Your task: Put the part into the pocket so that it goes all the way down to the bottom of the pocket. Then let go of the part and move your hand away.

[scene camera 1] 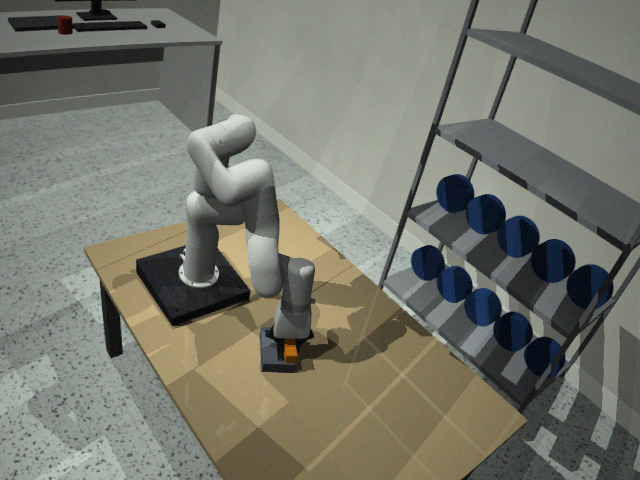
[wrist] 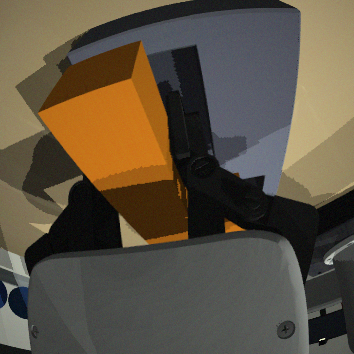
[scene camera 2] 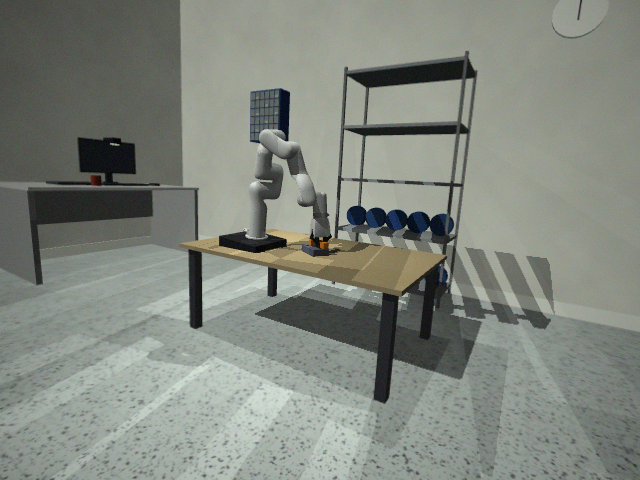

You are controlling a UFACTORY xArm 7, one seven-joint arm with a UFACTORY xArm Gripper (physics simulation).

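Frame: origin at the arm's base, x ahead, y left, z up, level; millimetres.
Seen in the pictures: arm's base at its link origin: [scene camera 1: 198, 274] [wrist: 353, 243] [scene camera 2: 256, 237].
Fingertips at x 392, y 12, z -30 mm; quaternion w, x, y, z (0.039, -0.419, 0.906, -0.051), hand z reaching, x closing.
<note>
Pixels of each thing's top centre, then the offset from my fingertips to it. "spot": a spot on its surface instead. Level surfaces: height alone.
- orange part at its top centre: [wrist: 179, 197] [scene camera 1: 284, 340] [scene camera 2: 318, 241] 14 mm back, 9 mm right, 49 mm up
- blue-grey block at its top centre: [wrist: 208, 153] [scene camera 1: 277, 345] [scene camera 2: 315, 246] 32 mm back, 13 mm right, 20 mm up
- dark pocket at a spot on its surface: [wrist: 189, 62] spot: 3 mm back, 37 mm right, 12 mm down
- wooden table at its surface level: 17 mm down
The orange part [scene camera 1: 290, 353] [scene camera 2: 324, 245] [wrist: 100, 120] is a blocky piece with a long arm; a smaller orange bit shows past the right finger in the wrist view. The blue-grey block [scene camera 1: 269, 350] [scene camera 2: 313, 251] [wrist: 255, 75] lies on the table, with a dark pocket [wrist: 189, 62] in its top. My gripper [scene camera 1: 290, 341] [scene camera 2: 320, 241] [wrist: 144, 118] points down over the block and is shut on the part. The part stands up above the block's top and covers the left side of the pocket in the wrist view. Its lower side and any contact with the pocket are hidden.
The wooden table [scene camera 1: 227, 392] [scene camera 2: 356, 263] carries the arm's black base plate [scene camera 1: 175, 304] [scene camera 2: 242, 242] behind the block. A shelf rack [scene camera 1: 423, 160] [scene camera 2: 341, 155] with blue discs stands beyond the table. A desk [scene camera 1: 191, 43] [scene camera 2: 175, 189] stands farther off.
</note>
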